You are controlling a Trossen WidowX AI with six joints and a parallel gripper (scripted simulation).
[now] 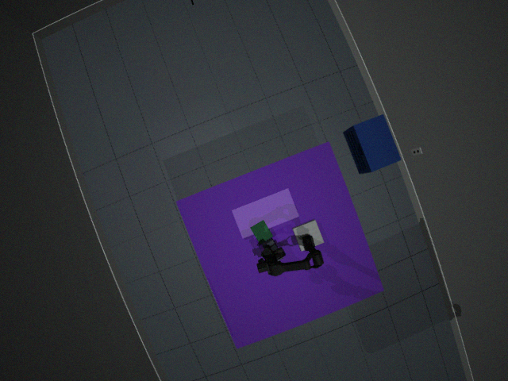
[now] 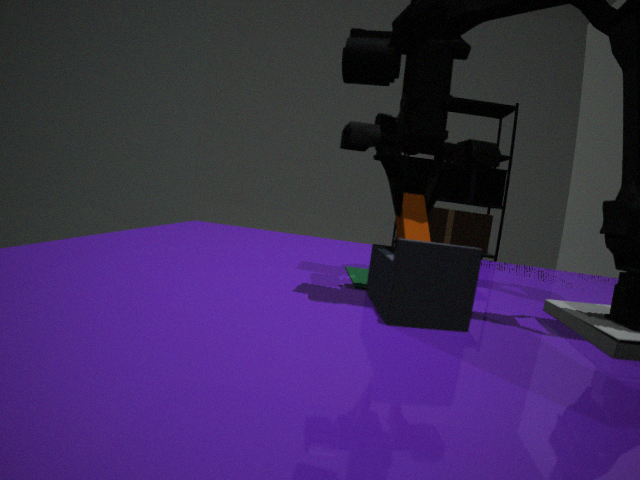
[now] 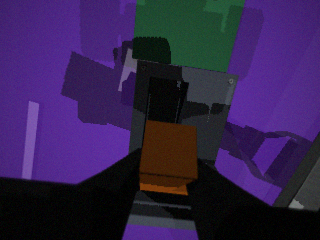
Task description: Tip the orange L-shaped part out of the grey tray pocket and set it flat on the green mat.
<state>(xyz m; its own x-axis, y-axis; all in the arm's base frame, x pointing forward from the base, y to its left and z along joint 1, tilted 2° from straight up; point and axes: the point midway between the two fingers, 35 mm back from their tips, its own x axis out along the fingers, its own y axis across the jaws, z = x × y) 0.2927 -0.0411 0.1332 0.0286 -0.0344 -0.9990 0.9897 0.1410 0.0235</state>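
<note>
Right now my gripper tip is 1 cm short of the green mat, 14 cm to the left of it and 12 cm above it. Round my gripper tip: orange L-shaped part: 2 cm behind, 3 cm to the left, 3 cm below.
</note>
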